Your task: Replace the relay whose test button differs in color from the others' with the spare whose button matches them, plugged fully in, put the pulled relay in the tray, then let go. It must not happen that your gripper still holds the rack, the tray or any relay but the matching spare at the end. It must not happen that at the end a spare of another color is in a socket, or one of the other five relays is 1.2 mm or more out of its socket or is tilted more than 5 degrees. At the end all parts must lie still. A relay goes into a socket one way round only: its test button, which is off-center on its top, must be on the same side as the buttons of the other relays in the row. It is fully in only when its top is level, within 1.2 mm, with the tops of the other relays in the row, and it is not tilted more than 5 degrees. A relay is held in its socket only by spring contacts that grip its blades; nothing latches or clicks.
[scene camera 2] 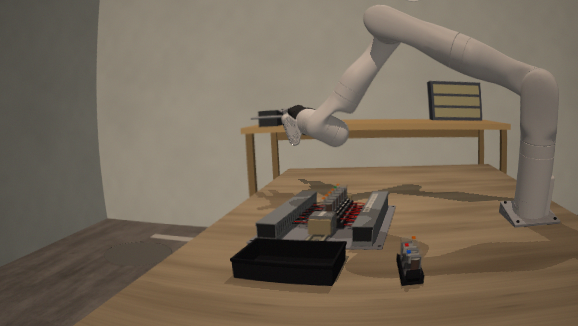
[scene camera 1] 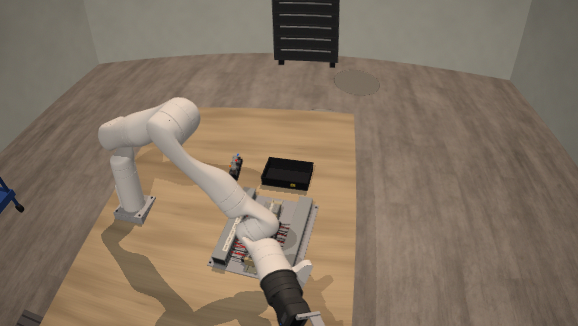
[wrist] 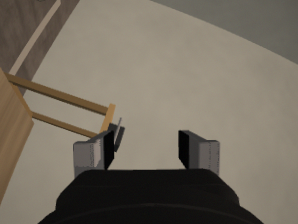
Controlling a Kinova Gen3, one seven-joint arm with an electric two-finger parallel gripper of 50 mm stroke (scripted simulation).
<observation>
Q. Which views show the black tray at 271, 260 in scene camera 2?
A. Scene camera 2 and scene camera 1 only.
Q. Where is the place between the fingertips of the gripper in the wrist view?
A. At 146, 144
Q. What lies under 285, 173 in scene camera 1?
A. A black tray.
</observation>
